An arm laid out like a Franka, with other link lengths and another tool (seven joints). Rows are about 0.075 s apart.
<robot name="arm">
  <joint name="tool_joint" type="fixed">
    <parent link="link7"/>
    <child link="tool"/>
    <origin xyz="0.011 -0.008 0.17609" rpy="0.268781 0 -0.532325"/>
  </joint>
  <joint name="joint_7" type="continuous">
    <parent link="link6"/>
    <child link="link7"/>
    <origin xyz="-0.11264 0 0" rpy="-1.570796 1.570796 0"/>
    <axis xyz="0 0 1"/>
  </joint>
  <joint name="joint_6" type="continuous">
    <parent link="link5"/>
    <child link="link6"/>
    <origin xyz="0 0 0" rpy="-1.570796 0 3.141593"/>
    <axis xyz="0 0 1"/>
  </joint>
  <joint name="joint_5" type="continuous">
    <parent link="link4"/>
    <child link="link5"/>
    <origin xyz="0.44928 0.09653 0" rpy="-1.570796 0 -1.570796"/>
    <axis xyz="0 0 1"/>
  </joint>
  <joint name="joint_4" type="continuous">
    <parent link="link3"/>
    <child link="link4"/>
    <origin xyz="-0.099 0 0" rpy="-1.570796 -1.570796 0"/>
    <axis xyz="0 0 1"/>
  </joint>
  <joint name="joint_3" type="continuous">
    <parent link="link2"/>
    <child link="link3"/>
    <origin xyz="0.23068 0 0" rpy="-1.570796 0 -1.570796"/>
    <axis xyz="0 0 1"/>
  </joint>
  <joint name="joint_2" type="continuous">
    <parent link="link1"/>
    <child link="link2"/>
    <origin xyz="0 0 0" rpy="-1.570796 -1.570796 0"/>
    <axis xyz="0 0 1"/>
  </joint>
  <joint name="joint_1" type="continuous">
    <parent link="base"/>
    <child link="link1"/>
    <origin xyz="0 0 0.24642"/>
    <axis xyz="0 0 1"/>
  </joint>
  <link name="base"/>
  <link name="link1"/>
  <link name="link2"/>
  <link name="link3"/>
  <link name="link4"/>
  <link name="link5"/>
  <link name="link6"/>
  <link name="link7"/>
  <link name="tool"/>
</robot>
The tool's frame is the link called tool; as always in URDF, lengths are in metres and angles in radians. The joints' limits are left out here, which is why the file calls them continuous.
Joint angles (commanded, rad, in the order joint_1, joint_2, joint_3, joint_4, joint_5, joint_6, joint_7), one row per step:
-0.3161 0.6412 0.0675 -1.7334 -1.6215 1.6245 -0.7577
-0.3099 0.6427 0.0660 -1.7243 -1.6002 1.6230 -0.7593
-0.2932 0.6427 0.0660 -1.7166 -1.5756 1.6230 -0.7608
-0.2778 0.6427 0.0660 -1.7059 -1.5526 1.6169 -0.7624
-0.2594 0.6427 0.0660 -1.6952 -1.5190 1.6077 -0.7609
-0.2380 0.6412 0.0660 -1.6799 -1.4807 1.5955 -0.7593
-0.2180 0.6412 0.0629 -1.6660 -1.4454 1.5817 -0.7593
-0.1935 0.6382 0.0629 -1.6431 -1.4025 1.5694 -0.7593
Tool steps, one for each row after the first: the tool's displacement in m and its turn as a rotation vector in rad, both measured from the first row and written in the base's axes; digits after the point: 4 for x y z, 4 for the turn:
0.0014 0.0026 0.0009 0.0111 -0.0085 -0.0116
0.0064 0.0130 0.0016 0.0264 -0.0180 -0.0126
0.0111 0.0219 0.0044 0.0362 -0.0288 -0.0179
0.0149 0.0331 0.0062 0.0511 -0.0431 -0.0301
0.0201 0.0459 0.0108 0.0670 -0.0628 -0.0444
0.0232 0.0562 0.0144 0.0795 -0.0765 -0.0612
0.0308 0.0714 0.0226 0.0999 -0.1025 -0.0747

